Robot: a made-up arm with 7 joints.
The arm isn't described. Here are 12 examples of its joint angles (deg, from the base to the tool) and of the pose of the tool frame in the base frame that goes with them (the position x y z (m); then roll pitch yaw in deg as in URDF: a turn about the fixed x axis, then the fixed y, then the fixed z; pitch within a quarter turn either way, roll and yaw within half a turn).
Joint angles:
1: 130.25 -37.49 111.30 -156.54 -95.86 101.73 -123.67
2: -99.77 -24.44 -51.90 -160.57 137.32 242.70 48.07
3: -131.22 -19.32 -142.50 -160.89 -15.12 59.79 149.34
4: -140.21 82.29 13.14 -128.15 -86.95 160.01 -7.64
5: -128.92 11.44 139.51 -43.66 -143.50 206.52 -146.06
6: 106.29 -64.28 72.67 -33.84 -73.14 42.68 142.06
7: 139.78 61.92 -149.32 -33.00 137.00 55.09 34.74
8: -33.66 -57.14 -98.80 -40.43 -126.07 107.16 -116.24
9: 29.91 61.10 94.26 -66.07 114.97 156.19 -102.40
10: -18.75 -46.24 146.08 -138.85 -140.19 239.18 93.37
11: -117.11 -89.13 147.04 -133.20 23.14 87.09 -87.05
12: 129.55 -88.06 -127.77 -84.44 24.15 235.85 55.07
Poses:
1: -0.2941 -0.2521 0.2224 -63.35 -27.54 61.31
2: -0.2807 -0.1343 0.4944 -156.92 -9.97 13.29
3: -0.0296 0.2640 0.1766 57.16 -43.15 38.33
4: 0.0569 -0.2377 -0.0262 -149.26 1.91 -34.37
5: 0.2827 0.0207 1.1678 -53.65 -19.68 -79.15
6: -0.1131 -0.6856 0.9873 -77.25 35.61 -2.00
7: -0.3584 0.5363 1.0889 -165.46 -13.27 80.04
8: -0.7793 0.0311 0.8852 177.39 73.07 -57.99
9: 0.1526 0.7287 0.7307 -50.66 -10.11 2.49
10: -0.1785 0.2760 0.2499 -137.59 20.18 -178.59
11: 0.2634 -0.1879 0.0041 -59.43 48.74 129.61
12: 0.5878 -0.1288 0.2020 -126.14 24.31 -145.10
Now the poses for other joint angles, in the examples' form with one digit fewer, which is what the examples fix.
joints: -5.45 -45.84 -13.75 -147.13 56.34 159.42 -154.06
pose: 0.371 -0.231 0.788 109.5 -7.3 94.3
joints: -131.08 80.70 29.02 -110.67 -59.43 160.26 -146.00
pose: 0.081 -0.482 0.027 160.7 -11.0 87.8
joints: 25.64 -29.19 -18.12 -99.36 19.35 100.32 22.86
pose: 0.481 -0.014 1.079 -142.0 -14.3 -18.9
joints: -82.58 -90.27 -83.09 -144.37 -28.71 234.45 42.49
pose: -0.454 -0.028 0.584 -57.7 21.2 113.9
